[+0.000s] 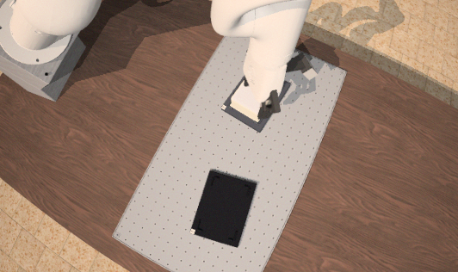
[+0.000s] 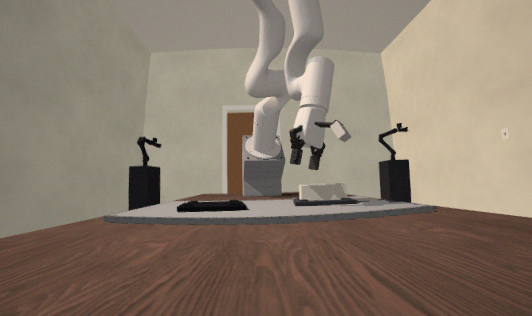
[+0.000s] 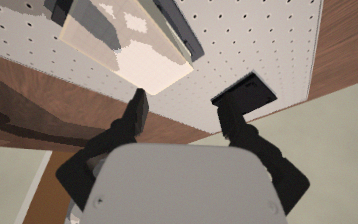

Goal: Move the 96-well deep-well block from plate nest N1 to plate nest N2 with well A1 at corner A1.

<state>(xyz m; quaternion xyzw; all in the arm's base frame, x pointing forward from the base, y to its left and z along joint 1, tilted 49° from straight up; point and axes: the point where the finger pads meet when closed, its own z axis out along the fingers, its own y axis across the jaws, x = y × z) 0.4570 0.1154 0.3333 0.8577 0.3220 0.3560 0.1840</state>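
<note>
The cream 96-well deep-well block lies 8 cm below my hand, 5 cm to the left of it and 3 cm behind it. Also, from my hand: plate nest N1: 11 cm below, 5 cm to the left, 3 cm behind; then black plate nest N2: 24 cm to the right, 11 cm below, 7 cm ahead.
</note>
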